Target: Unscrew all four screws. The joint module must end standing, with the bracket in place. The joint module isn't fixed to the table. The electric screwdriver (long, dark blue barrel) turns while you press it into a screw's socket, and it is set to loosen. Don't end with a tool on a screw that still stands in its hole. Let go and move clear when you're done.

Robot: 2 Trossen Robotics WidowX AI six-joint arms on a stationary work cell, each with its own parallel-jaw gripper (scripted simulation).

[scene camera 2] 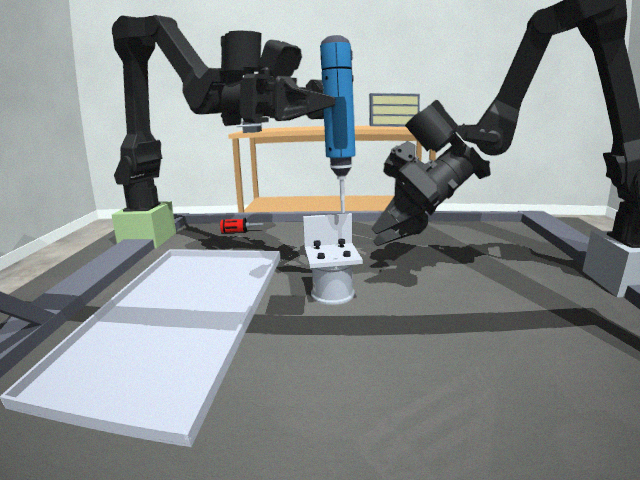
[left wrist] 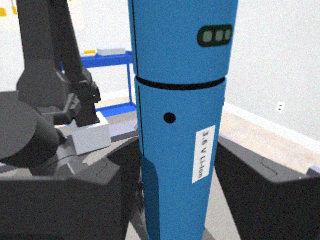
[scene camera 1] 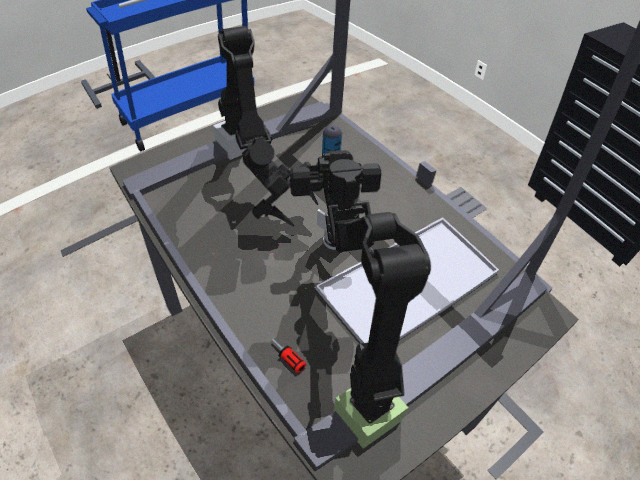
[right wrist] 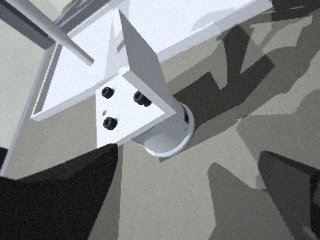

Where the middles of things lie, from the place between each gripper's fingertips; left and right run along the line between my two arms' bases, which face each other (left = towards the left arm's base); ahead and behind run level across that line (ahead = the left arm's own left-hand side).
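My right gripper is 80 mm past the joint module (scene camera 2: pixel 332 285), 70 mm to the right of it and 60 mm above it. The white bracket (scene camera 2: pixel 328 229) is 80 mm behind my right hand, 70 mm to the left of it and 20 mm below it, whereas the white tray (scene camera 2: pixel 146 356) is 200 mm behind my right hand, 260 mm to the left of it and 80 mm below it.
My left gripper is 30 mm past the white bracket, 20 mm to the left of it and 200 mm above it. I find the joint module 40 mm behind my left hand, 20 mm to the right of it and 240 mm below it. The white tray is 160 mm behind my left hand, 170 mm to the left of it and 270 mm below it.
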